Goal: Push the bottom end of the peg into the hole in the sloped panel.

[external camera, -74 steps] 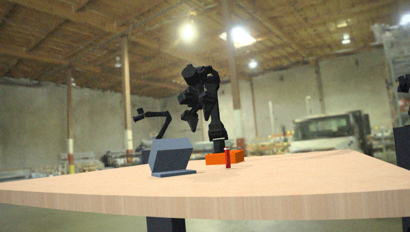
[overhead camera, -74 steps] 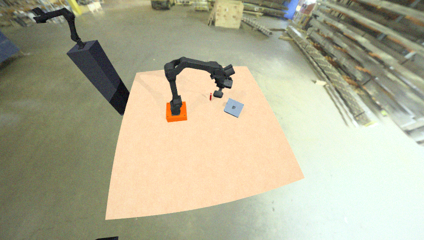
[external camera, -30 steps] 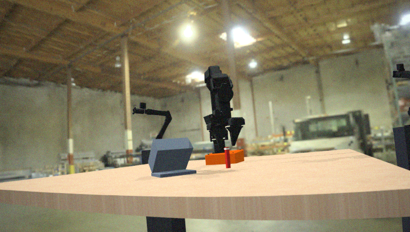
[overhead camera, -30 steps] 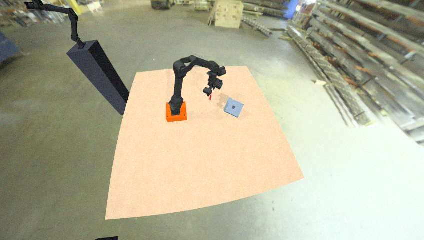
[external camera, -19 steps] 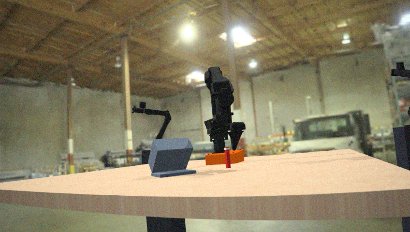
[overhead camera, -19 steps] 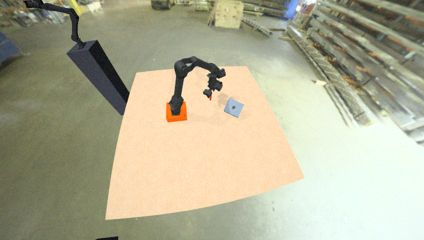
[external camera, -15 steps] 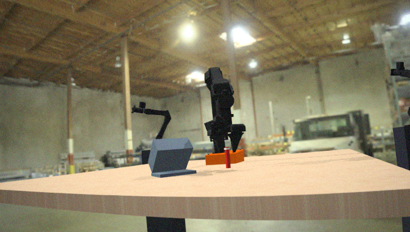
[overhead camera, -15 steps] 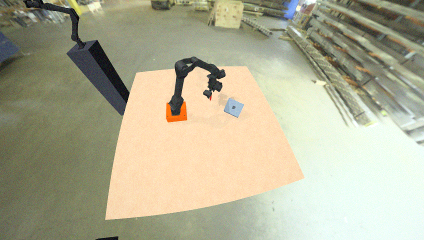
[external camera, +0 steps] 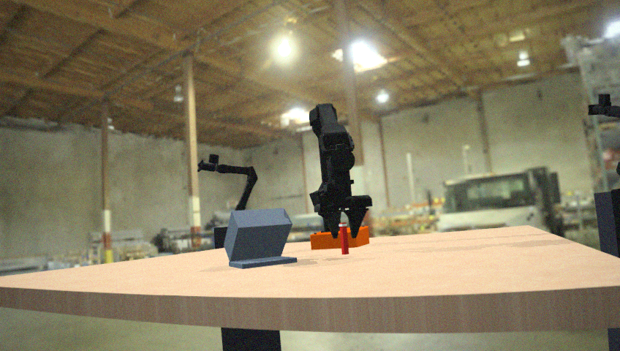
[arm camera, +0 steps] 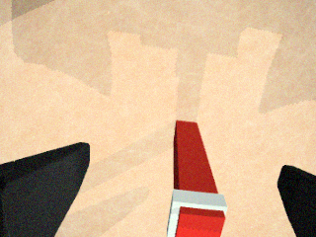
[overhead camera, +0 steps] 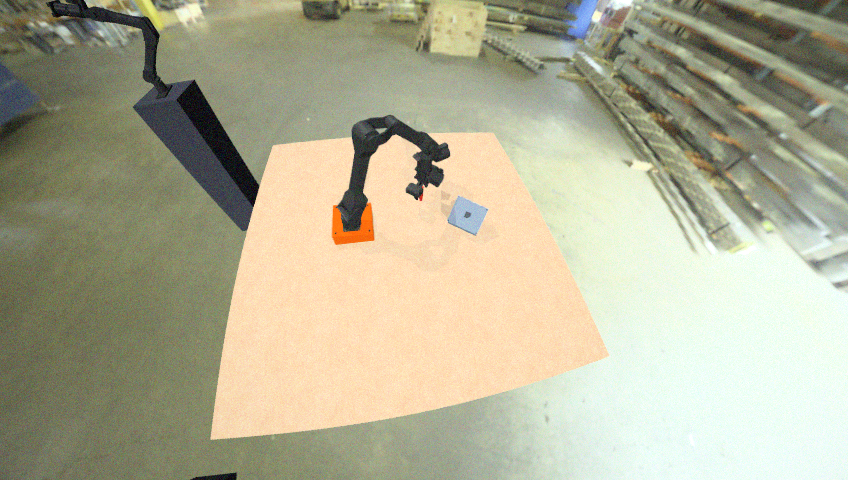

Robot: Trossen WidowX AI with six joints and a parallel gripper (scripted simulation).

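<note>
The red peg is 20 mm above my gripper tip. The rest, counted from my gripper tip: blue-grey sloped panel 160 mm ahead, 160 mm to the right, 30 mm above.
</note>
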